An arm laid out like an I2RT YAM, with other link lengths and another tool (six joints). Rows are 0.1 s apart.
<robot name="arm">
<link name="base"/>
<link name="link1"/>
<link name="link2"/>
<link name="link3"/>
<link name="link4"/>
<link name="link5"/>
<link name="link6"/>
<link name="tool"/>
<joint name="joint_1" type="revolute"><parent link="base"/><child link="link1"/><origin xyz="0 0 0.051" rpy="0 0 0"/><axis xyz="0 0 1"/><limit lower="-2.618" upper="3.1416"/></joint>
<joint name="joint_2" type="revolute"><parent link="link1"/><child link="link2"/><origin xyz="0.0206 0.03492 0.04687" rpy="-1.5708 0 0"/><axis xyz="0 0 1"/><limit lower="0" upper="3.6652"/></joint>
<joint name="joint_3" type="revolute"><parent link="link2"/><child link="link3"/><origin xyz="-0.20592 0 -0.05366" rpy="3.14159 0 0"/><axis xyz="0 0 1"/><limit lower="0" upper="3.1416"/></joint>
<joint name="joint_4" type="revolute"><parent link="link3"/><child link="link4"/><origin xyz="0.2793 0.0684 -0.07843" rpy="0 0 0"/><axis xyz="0 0 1"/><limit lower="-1.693" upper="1.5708"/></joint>
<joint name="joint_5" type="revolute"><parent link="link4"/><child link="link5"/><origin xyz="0.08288 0.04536 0.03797" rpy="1.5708 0 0"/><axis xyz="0 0 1"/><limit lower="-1.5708" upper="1.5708"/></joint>
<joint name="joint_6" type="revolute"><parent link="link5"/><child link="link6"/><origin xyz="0.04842 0 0.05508" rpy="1.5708 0 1.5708"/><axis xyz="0 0 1"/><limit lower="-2.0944" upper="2.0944"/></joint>
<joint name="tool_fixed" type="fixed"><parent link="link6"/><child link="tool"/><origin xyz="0.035 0.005 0.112" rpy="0 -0.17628 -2.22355"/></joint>
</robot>
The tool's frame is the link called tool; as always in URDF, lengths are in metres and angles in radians.
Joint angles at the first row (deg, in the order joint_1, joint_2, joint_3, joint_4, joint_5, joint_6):
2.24, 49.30, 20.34, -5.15, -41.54, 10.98
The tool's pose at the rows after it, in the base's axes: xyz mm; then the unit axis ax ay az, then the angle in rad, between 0 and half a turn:
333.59 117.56 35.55 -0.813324 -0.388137 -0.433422 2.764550
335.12 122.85 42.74 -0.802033 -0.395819 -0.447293 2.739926
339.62 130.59 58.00 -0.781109 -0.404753 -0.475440 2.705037
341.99 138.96 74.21 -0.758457 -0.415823 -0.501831 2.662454
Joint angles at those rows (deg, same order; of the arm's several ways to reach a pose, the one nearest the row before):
2.24, 49.30, 20.34, -4.93, -42.04, 11.59
2.24, 49.30, 20.32, -2.98, -44.14, 12.27
2.24, 49.30, 20.27, 1.52, -47.20, 14.28
2.24, 49.34, 20.27, 6.22, -50.68, 16.73

